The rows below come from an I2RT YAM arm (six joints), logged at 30 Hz.
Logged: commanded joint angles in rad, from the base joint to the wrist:
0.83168 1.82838 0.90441 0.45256 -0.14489 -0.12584
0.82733 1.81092 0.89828 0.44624 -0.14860 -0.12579
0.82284 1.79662 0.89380 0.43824 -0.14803 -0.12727
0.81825 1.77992 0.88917 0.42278 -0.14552 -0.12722
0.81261 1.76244 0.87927 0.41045 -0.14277 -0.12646
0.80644 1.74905 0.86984 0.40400 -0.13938 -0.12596
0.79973 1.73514 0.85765 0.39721 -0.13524 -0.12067
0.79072 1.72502 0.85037 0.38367 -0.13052 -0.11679
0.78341 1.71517 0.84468 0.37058 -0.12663 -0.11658
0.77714 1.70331 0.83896 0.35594 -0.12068 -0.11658
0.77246 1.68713 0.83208 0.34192 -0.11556 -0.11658
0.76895 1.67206 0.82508 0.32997 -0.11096 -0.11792
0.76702 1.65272 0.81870 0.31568 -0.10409 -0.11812
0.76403 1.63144 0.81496 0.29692 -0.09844 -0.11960
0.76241 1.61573 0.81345 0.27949 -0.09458 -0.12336
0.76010 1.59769 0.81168 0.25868 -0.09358 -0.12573
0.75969 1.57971 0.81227 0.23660 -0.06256 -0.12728
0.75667 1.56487 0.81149 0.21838 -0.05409 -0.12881
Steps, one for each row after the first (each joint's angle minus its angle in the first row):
-0.00435 -0.01746 -0.00613 -0.00632 -0.00371 0.00005
-0.00884 -0.03176 -0.01061 -0.01432 -0.00314 -0.00143
-0.01343 -0.04846 -0.01524 -0.02978 -0.00063 -0.00138
-0.01907 -0.06594 -0.02514 -0.04211 0.00212 -0.00062
-0.02524 -0.07933 -0.03457 -0.04856 0.00551 -0.00012
-0.03195 -0.09324 -0.04676 -0.05535 0.00965 0.00517
-0.04096 -0.10336 -0.05404 -0.06889 0.01437 0.00905
-0.04827 -0.11321 -0.05973 -0.08198 0.01826 0.00926
-0.05454 -0.12507 -0.06545 -0.09662 0.02421 0.00926
-0.05922 -0.14125 -0.07233 -0.11064 0.02933 0.00926
-0.06273 -0.15632 -0.07933 -0.12259 0.03393 0.00792
-0.06466 -0.17566 -0.08571 -0.13688 0.04080 0.00772
-0.06765 -0.19694 -0.08945 -0.15564 0.04645 0.00624
-0.06927 -0.21265 -0.09096 -0.17307 0.05031 0.00248
-0.07158 -0.23069 -0.09273 -0.19388 0.05131 0.00011
-0.07199 -0.24867 -0.09214 -0.21596 0.08233 -0.00144
-0.07501 -0.26351 -0.09292 -0.23418 0.09080 -0.00297

